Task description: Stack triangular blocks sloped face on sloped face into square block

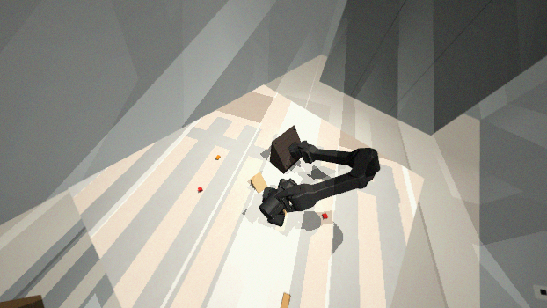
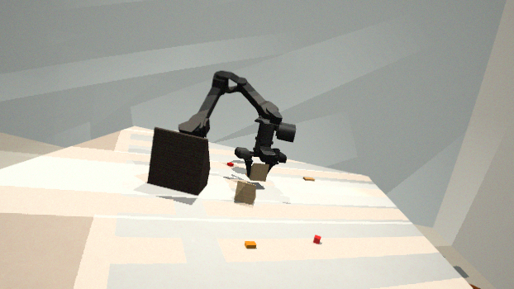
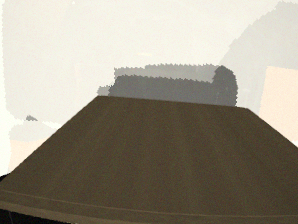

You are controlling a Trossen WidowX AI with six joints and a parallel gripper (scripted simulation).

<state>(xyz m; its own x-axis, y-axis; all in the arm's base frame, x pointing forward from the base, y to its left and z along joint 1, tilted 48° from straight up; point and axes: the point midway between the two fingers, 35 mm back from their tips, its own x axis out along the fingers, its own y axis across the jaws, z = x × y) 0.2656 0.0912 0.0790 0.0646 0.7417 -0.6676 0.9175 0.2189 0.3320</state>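
Right now my gripper tip is 1 cm to the left of the tan triangular block and 1 cm below it. From my gripper tip the other things lie so: brown piece (23 cm ahead, 23 cm to the left, 3 cm below).
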